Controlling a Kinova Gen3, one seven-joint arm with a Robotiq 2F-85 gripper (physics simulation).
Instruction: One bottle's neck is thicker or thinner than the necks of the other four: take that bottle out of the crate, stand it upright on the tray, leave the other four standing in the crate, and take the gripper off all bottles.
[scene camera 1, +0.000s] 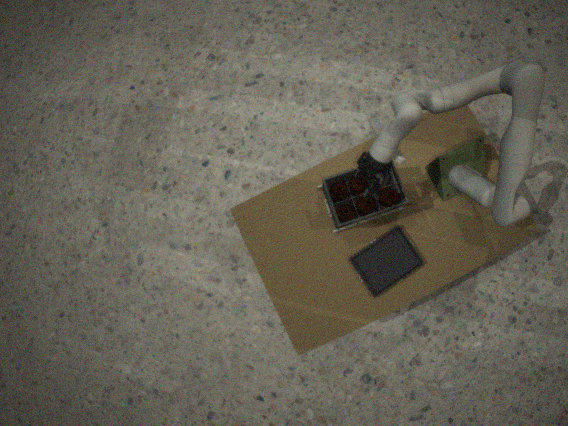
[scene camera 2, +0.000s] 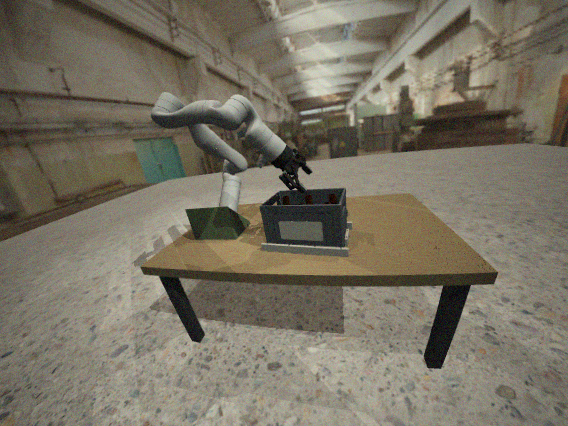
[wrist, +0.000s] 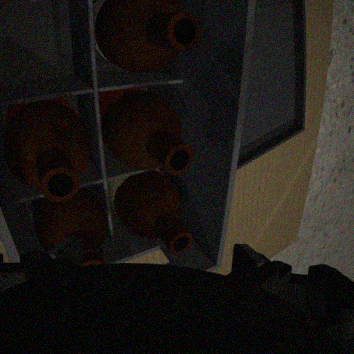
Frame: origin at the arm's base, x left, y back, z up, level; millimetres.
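Seen in the pictures: gripper, fingertip midpoint: (scene camera 1: 361, 186) (scene camera 2: 308, 182) (wrist: 156, 258); arm's base, origin of the base link: (scene camera 1: 457, 175) (scene camera 2: 227, 216).
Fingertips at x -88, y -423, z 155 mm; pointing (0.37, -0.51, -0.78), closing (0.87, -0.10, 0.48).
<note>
Pixels of each thing's middle, then the offset from my fingertips to it. "*": a spot on its surface instead. Level surfaces: height alone.
- dark grey crate, body centre: (wrist: 98, 135) (scene camera 2: 307, 218) (scene camera 1: 362, 194) dx +11, dy +21, dz -142 mm
- flat dark tray, surface spot: (wrist: 274, 70) * dx +332, dy +33, dz -224 mm
- brown table, its level: dz -229 mm
A dark grey crate (scene camera 1: 326, 201) (scene camera 2: 271, 224) (wrist: 218, 123) stands on the table and holds several dark red bottles (scene camera 1: 367, 204) (wrist: 140, 130), each upright in its own cell. In the wrist view the bottle nearest the gripper (wrist: 151, 207) shows a smaller mouth ring than the others. The flat dark tray (scene camera 1: 386, 260) (wrist: 274, 70) lies beside the crate and has nothing on it. My gripper (scene camera 1: 371, 175) (scene camera 2: 301, 179) (wrist: 156, 258) is open and holds nothing. It hangs tilted just above the crate's back edge, clear of the bottle necks.
The brown table (scene camera 1: 284, 256) (scene camera 2: 403, 247) carries the crate and tray. The arm's green base block (scene camera 1: 458, 172) (scene camera 2: 215, 223) stands at the table's far corner beside the crate. Concrete floor lies all around.
</note>
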